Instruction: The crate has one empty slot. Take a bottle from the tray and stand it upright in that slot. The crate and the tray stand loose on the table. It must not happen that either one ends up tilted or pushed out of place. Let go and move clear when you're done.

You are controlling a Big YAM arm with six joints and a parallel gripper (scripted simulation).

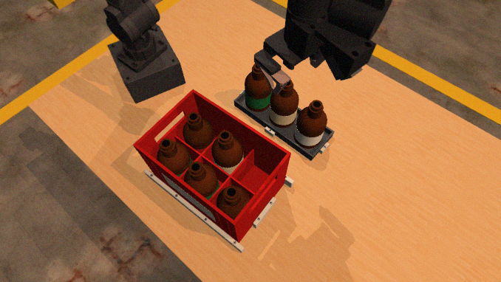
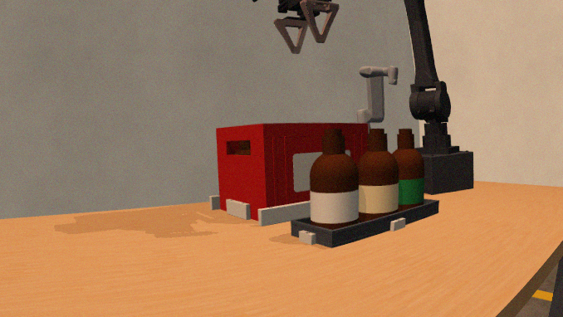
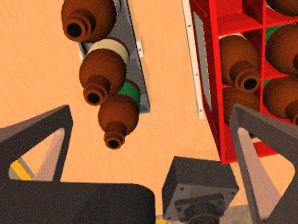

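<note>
My hand is 23 cm above the red crate, 16 cm to the left of it and 8 cm past it. Round my hand: dark tray (30 cm below, 9 cm to the left, 6 cm behind).
</note>
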